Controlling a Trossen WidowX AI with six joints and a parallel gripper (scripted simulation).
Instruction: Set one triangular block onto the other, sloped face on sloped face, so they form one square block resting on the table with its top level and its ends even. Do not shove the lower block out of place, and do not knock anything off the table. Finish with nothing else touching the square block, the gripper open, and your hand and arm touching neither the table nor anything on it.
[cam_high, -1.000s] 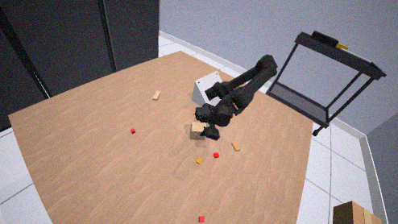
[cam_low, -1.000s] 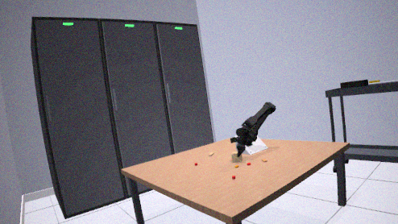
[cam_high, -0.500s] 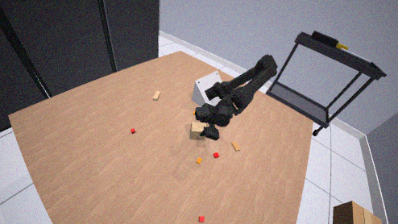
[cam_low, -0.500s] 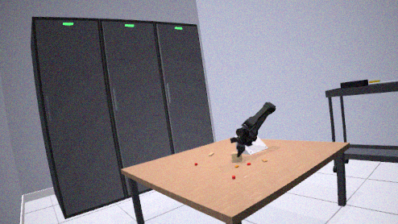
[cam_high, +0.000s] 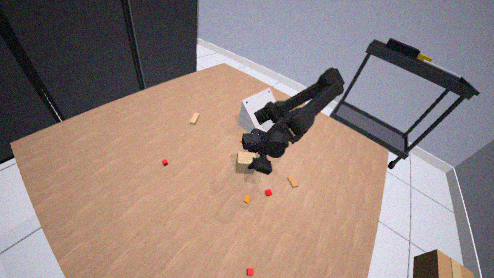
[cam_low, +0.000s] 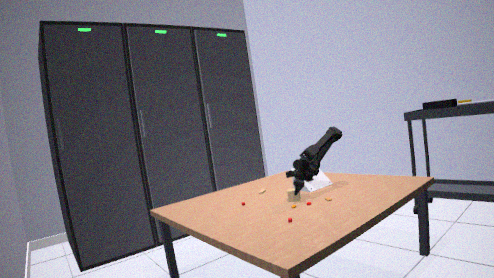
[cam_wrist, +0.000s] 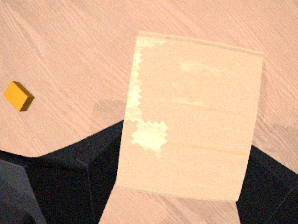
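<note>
Right now my gripper tip is 10 mm to the right of the pale wooden triangular block, 10 mm below it and 10 mm past it. The rest, counted from my gripper tip: tan piece 170 mm to the left, 90 mm behind, 30 mm below.
</note>
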